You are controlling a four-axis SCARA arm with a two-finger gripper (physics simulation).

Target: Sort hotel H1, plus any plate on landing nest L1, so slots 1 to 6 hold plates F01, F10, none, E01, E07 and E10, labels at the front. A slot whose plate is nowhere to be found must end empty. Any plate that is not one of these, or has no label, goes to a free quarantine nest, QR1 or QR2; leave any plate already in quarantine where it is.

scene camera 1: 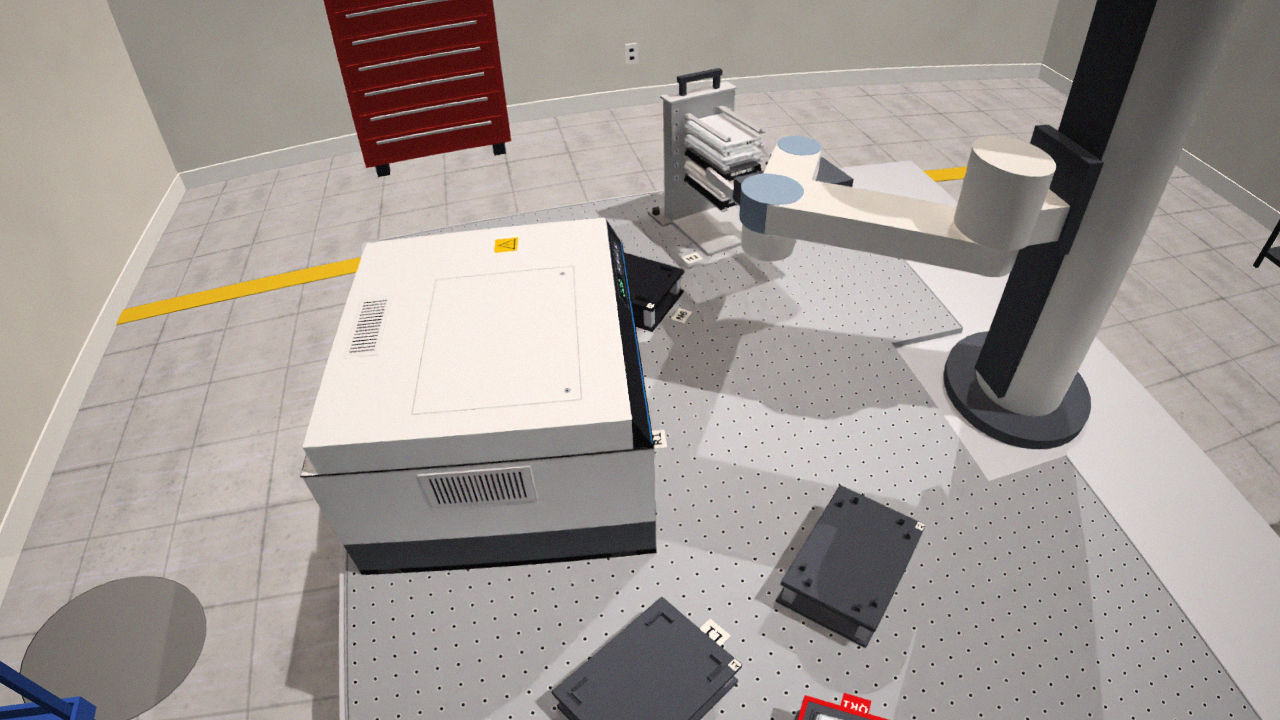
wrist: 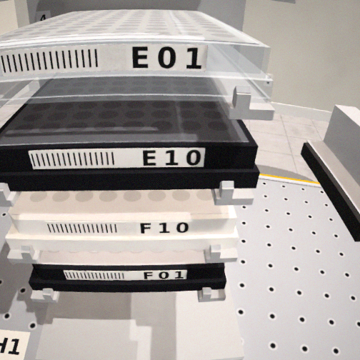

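Note:
Hotel H1 (scene camera 1: 673, 156) stands at the back of the deck. In the wrist view its stack shows, top down, clear plate E01 (wrist: 117, 57), black plate E10 (wrist: 125, 157), cream plate F10 (wrist: 125, 228) and black plate F01 (wrist: 125, 275), labels toward the camera. Slot numbers cannot be told. My gripper is open and empty in front of the hotel. One finger (wrist: 332, 185) shows right of the stack; the other is hidden. Landing nest L1 (scene camera 1: 648, 671) is bare. Part of quarantine nest QR1 (scene camera 1: 805, 711) shows at the bottom edge. QR2 does not show.
A large white instrument (scene camera 1: 483, 349) stands left of the deck. A black nest (scene camera 1: 657, 284) sits between it and the hotel. Another dark nest (scene camera 1: 850, 564) lies right of L1. The arm's column (scene camera 1: 1083, 268) rises at the right.

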